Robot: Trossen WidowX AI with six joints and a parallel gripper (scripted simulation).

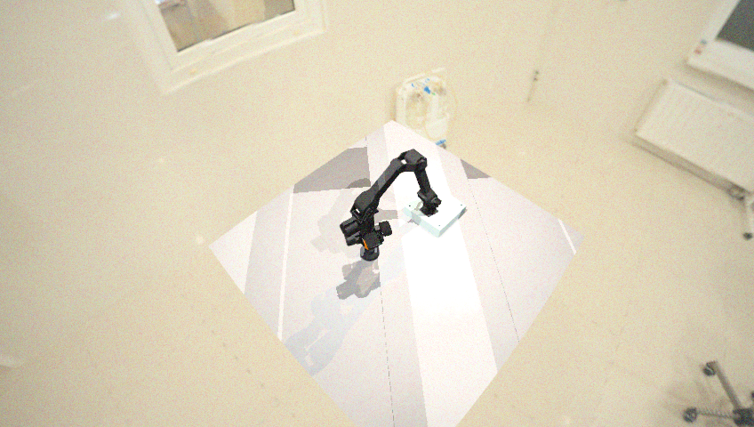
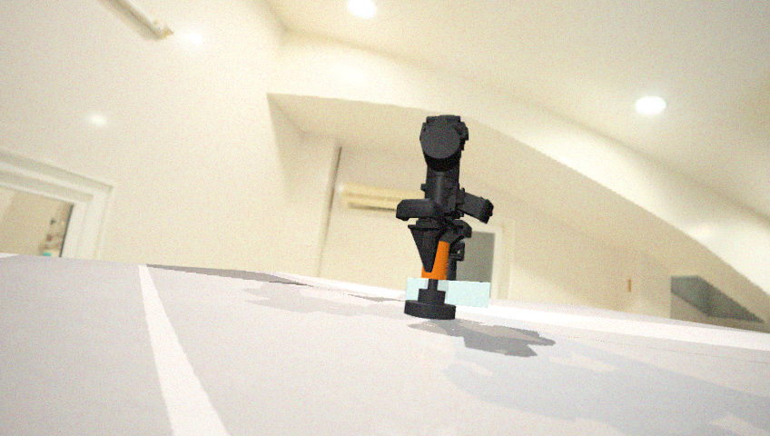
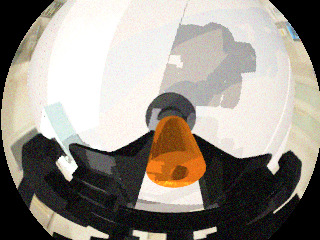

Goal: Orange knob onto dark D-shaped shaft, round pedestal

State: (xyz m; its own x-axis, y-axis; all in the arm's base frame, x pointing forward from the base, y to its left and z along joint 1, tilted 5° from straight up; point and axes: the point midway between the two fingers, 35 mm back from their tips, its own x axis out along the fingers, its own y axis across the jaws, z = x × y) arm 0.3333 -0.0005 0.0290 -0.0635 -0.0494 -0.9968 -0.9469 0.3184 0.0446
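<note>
My gripper tip is 20 mm below the orange knob. From my gripper tip the other things lie so: pedestal 40 mm below.
</note>
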